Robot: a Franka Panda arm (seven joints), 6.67 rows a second.
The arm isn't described. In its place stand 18 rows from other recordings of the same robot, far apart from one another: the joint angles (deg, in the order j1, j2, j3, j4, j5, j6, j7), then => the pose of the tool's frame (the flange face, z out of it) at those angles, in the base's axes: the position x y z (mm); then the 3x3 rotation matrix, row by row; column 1 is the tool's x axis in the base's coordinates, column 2 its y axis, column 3 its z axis.
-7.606 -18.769 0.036 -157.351 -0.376 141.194 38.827 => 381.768 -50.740 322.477; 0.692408 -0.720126 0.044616; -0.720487 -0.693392 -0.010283; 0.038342 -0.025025 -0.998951
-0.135 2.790 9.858 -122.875 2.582 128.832 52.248 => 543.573 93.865 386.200; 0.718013 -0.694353 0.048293; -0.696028 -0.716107 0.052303; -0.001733 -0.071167 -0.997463
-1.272 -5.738 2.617 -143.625 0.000 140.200 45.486 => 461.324 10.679 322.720; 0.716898 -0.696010 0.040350; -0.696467 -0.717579 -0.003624; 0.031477 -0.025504 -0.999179
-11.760 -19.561 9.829 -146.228 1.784 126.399 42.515 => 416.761 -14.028 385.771; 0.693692 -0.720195 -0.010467; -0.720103 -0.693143 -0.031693; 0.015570 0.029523 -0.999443
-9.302 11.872 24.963 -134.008 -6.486 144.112 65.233 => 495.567 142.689 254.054; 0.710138 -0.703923 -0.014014; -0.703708 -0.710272 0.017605; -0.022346 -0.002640 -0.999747
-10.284 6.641 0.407 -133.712 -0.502 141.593 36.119 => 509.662 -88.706 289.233; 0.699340 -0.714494 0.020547; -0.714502 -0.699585 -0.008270; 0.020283 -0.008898 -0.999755
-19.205 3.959 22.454 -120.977 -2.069 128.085 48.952 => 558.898 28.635 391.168; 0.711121 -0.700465 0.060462; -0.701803 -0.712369 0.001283; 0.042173 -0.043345 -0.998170
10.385 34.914 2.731 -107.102 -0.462 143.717 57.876 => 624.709 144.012 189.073; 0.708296 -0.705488 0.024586; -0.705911 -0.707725 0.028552; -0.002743 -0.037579 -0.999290
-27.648 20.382 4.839 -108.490 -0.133 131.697 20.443 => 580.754 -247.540 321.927; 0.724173 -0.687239 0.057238; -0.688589 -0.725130 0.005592; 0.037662 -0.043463 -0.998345
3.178 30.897 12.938 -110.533 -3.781 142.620 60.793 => 605.541 169.032 215.736; 0.724429 -0.689218 0.013447; -0.687809 -0.721370 0.080891; -0.046052 -0.067849 -0.996632
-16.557 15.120 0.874 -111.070 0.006 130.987 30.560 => 594.239 -167.279 357.137; 0.688192 -0.720923 0.081624; -0.722147 -0.691485 -0.018763; 0.069968 -0.046032 -0.996487
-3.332 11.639 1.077 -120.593 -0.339 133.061 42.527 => 573.414 -22.871 323.149; 0.712239 -0.701788 0.014479; -0.701849 -0.712325 -0.001107; 0.011091 -0.009373 -0.999895
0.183 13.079 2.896 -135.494 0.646 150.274 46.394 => 512.901 27.794 233.287; 0.719756 -0.693619 0.029059; -0.694181 -0.719561 0.018566; 0.008032 -0.033535 -0.999405
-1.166 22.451 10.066 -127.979 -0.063 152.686 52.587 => 544.224 86.961 200.115; 0.714104 -0.699165 0.034970; -0.699579 -0.710933 0.071862; -0.025382 -0.075781 -0.996801
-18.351 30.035 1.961 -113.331 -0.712 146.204 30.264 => 592.902 -174.868 204.022; 0.689160 -0.722838 0.050633; -0.723601 -0.690203 -0.004504; 0.038203 -0.033534 -0.998707
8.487 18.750 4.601 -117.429 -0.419 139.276 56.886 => 583.547 134.324 284.290; 0.721787 -0.690380 0.048979; -0.691997 -0.721160 0.032682; 0.012758 -0.057483 -0.998265
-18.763 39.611 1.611 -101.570 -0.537 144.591 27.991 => 634.323 -197.199 174.953; 0.704254 -0.707350 0.060677; -0.708382 -0.705803 -0.006088; 0.047132 -0.038695 -0.998139
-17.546 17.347 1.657 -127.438 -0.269 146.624 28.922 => 532.104 -151.313 239.826; 0.710729 -0.702709 0.032632; -0.703009 -0.711174 -0.003059; 0.025357 -0.020767 -0.999463
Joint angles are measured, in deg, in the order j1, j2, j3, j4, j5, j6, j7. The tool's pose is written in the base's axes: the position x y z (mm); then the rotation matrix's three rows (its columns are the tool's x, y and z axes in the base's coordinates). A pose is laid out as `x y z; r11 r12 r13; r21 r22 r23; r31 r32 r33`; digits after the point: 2 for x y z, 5 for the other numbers.
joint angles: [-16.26 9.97 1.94 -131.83 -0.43 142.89 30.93]
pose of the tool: 511.91 -130.55 273.94; 0.70767 -0.70629 0.01887; -0.70636 -0.70784 -0.00345; 0.01579 -0.01088 -0.99982
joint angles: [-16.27 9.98 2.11 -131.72 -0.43 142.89 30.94]
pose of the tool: 512.92 -129.28 274.61; 0.70945 -0.70445 0.02071; -0.70455 -0.70965 -0.00333; 0.01704 -0.01223 -0.99978
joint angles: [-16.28 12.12 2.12 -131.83 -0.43 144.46 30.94]
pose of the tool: 512.64 -129.10 256.58; 0.70954 -0.70460 0.00961; -0.70464 -0.70956 0.00108; 0.00606 -0.00754 -0.99995
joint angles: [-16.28 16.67 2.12 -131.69 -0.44 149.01 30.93]
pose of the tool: 514.59 -129.31 222.52; 0.70945 -0.70464 0.01283; -0.70473 -0.70947 0.00361; 0.00656 -0.01160 -0.99991
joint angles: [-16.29 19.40 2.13 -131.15 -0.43 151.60 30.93]
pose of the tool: 517.35 -129.84 204.59; 0.70895 -0.70497 0.02014; -0.70516 -0.70903 0.00393; 0.01151 -0.01699 -0.99979
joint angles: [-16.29 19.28 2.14 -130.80 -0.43 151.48 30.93]
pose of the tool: 519.76 -130.40 207.68; 0.70894 -0.70479 0.02606; -0.70507 -0.70914 0.00239; 0.01679 -0.02007 -0.99966
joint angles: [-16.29 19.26 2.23 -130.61 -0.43 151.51 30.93]
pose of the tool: 521.34 -129.93 209.10; 0.70988 -0.70368 0.03025; -0.70404 -0.71016 0.00189; 0.02015 -0.02264 -0.99954
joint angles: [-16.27 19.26 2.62 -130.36 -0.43 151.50 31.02]
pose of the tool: 523.93 -126.55 210.69; 0.71339 -0.69990 0.03493; -0.70040 -0.71374 0.00325; 0.02265 -0.02678 -0.99938
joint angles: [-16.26 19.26 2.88 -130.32 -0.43 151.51 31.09]
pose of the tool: 524.82 -124.11 210.99; 0.71562 -0.69756 0.03618; -0.69813 -0.71596 0.00464; 0.02266 -0.02858 -0.99933
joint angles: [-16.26 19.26 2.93 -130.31 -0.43 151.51 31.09]
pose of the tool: 525.00 -123.66 211.06; 0.71618 -0.69696 0.03642; -0.69754 -0.71652 0.00491; 0.02268 -0.02892 -0.99932
